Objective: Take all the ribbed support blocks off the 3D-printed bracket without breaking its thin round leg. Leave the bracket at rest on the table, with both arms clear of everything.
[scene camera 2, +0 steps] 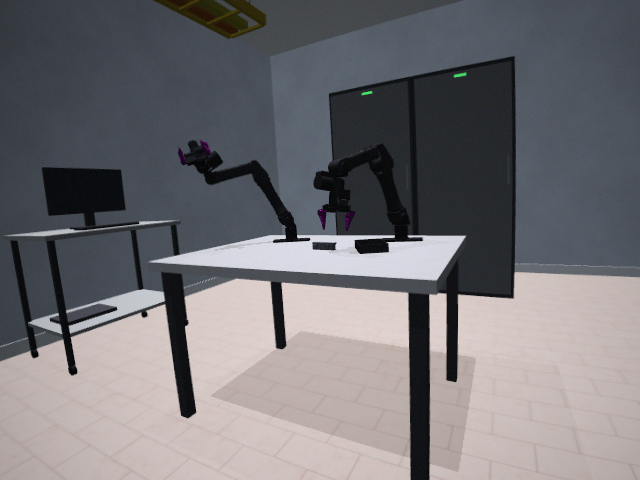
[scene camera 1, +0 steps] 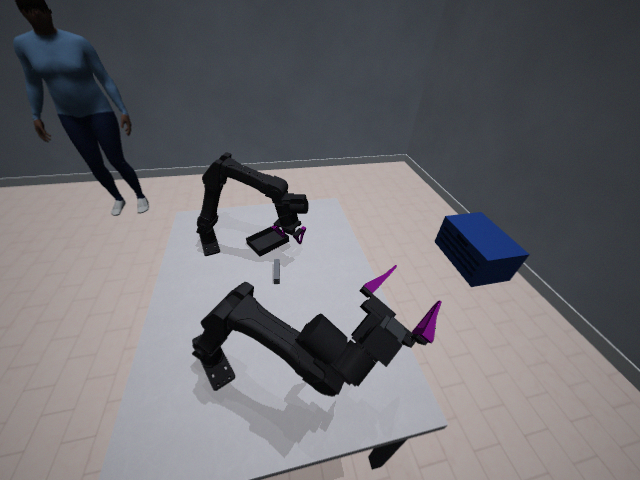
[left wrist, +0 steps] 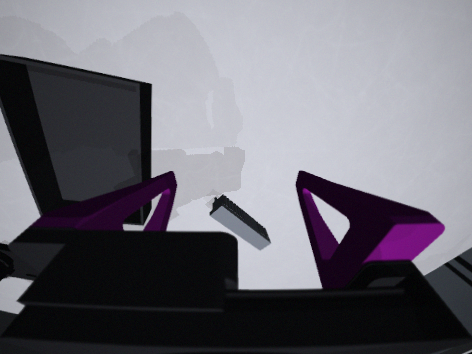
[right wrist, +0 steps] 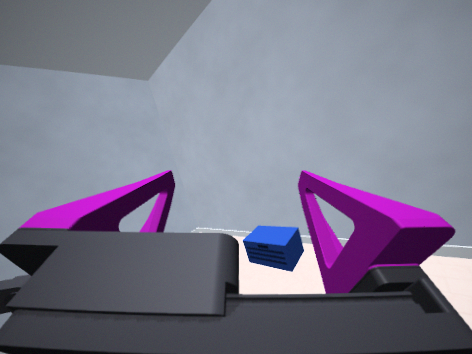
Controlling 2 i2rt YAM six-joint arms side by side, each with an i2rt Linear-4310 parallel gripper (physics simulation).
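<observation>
The bracket (scene camera 1: 276,271) (scene camera 2: 324,245) (left wrist: 239,227) lies on the white table as a small light grey bar. A dark, ribbed strip runs along its side in the left wrist view; separate blocks and the thin round leg cannot be made out. My left gripper (scene camera 1: 291,238) (scene camera 2: 335,229) (left wrist: 236,177) is open and empty, pointing down above the table, apart from the bracket. My right gripper (scene camera 1: 417,284) (scene camera 2: 190,144) (right wrist: 236,177) is open and empty, raised high and pointing away from the table.
A shallow black tray (scene camera 1: 267,241) (scene camera 2: 371,246) (left wrist: 95,125) stands on the table (scene camera 1: 170,310) (scene camera 2: 258,266), close to the left gripper. A blue box (scene camera 1: 480,248) (right wrist: 274,247) is beyond the table. A person (scene camera 1: 72,77) stands behind it. A monitor (scene camera 2: 84,191) stands on a cart.
</observation>
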